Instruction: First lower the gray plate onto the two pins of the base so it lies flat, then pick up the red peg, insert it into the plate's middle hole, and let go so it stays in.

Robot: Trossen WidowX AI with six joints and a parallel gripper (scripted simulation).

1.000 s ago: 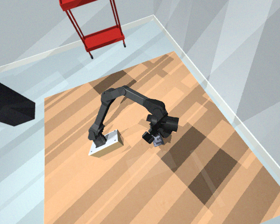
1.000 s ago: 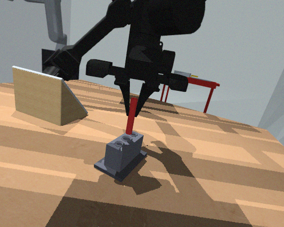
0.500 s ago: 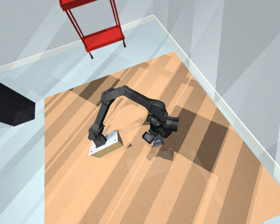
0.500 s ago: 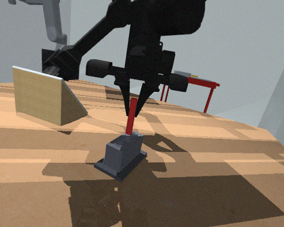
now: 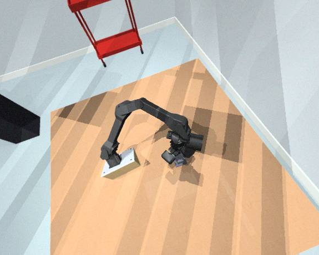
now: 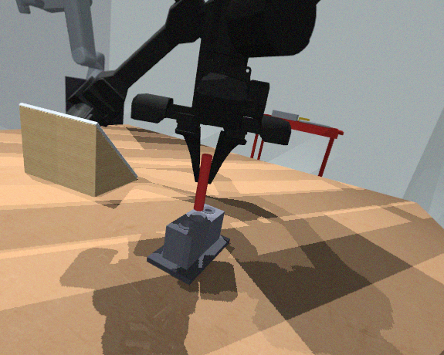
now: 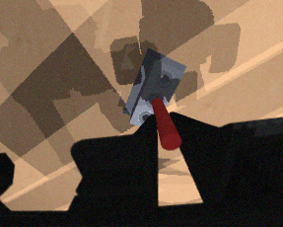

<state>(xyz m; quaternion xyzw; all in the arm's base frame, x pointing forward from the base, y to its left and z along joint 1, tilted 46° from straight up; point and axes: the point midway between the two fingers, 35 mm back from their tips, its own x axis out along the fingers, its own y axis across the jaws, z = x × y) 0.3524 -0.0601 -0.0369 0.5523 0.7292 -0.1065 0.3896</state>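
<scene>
Right now my gripper tip is right at the red peg. The rest, counted from my gripper tip: base (100 mm below); gray plate (70 mm below).
</scene>
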